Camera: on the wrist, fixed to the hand. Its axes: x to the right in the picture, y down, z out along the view.
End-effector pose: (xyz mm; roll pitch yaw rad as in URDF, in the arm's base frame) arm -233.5 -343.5 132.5 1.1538 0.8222 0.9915
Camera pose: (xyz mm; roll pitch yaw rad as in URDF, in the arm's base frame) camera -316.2 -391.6 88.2 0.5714 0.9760 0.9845
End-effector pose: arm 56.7 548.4 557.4 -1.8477 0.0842 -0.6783
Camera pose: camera 7.5 516.8 645.2 -2.4248 -0.0687 -0.6959
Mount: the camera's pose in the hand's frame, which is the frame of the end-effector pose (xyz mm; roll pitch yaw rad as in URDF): -25.8 -67.5 -76.8 -0.5811 0.0585 -0.1424
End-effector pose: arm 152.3 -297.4 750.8 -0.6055 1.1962 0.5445
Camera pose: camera 175.9 -399.1 765.8 -1.5188 1.1379 0.1795
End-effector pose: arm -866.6 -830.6 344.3 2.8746 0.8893 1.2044
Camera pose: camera -936.5 -774.4 399.8 2.4775 0.8564 1.4387
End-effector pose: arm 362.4 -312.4 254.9 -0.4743 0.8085 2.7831
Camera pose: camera 437.9 -239.1 247.7 -1.2069 0.7838 2.5657
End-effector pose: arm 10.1 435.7 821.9 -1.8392 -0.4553 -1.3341
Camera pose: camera -58.7 481.6 887.3 -2.4045 -0.6079 -1.3570
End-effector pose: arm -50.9 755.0 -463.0 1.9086 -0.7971 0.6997
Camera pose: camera -104.8 833.6 -508.2 1.2431 -0.6777 0.8312
